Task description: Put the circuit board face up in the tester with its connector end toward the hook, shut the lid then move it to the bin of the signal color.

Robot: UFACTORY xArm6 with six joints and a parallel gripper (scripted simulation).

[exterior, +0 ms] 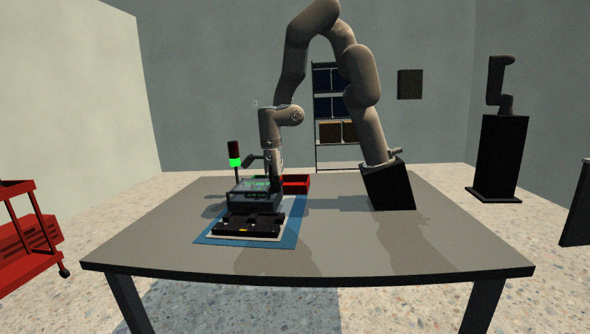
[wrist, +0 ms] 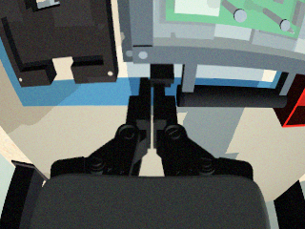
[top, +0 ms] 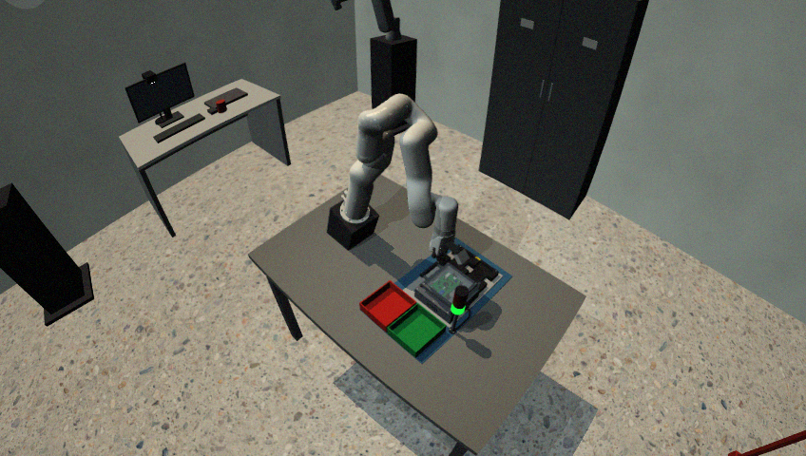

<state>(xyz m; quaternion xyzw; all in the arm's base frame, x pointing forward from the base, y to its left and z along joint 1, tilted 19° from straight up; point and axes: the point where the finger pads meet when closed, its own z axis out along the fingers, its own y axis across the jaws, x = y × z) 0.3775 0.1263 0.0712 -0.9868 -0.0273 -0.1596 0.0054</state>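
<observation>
Now: the black latch hook 2 cm below my hand and 2 cm ahead of it. Also, from my hand: green circuit board 9 cm ahead, 6 cm to the right, 4 cm below; tester lid 9 cm ahead, 6 cm to the right, 2 cm below; tester plate 9 cm ahead, 5 cm to the right, 4 cm below.
</observation>
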